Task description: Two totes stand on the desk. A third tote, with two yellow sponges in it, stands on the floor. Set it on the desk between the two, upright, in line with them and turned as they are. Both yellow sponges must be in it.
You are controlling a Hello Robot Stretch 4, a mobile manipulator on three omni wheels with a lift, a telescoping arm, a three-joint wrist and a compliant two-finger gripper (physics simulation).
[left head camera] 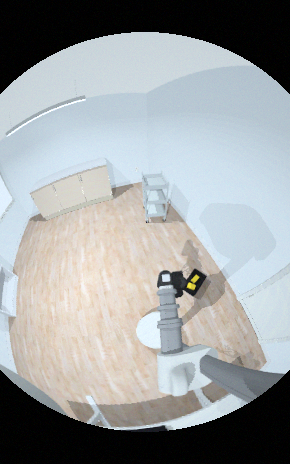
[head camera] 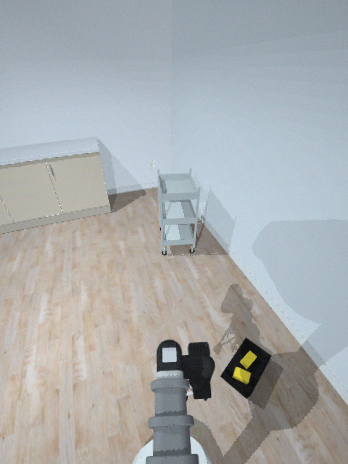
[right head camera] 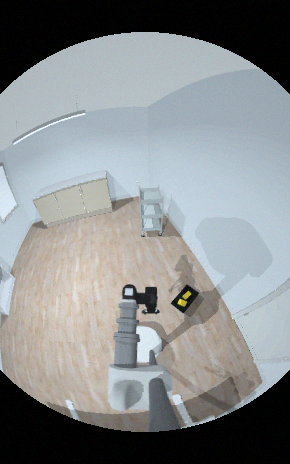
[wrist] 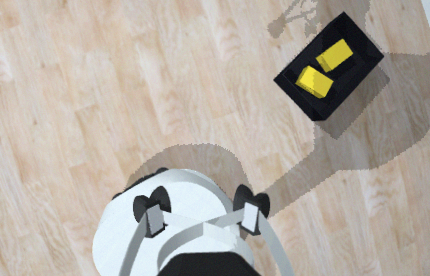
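The black tote [head camera: 257, 372] [left head camera: 201, 284] [right head camera: 190, 301] [wrist: 345, 90] stands upright on the floor, turned diagonally, at the upper right in the wrist view. Two yellow sponges, one [head camera: 248, 359] [wrist: 335, 55] farther from the base and one [head camera: 241, 375] [wrist: 314, 82] nearer, lie inside it. My gripper [right head camera: 151, 312] [wrist: 201, 201] is open and empty, high above the robot's base, to the left of the tote in the head views. Part of a white desk with pale legs [left head camera: 91, 404] shows at the bottom of the left head view, with a dark sliver at its edge. The two desk totes cannot be made out.
A grey three-shelf cart [head camera: 181, 196] stands in the far corner. A beige cabinet [head camera: 75, 182] stands against the far wall, left of the cart. A wall [head camera: 280, 175] runs along the right, close beyond the tote. My round white base [wrist: 125, 240] is beneath the gripper.
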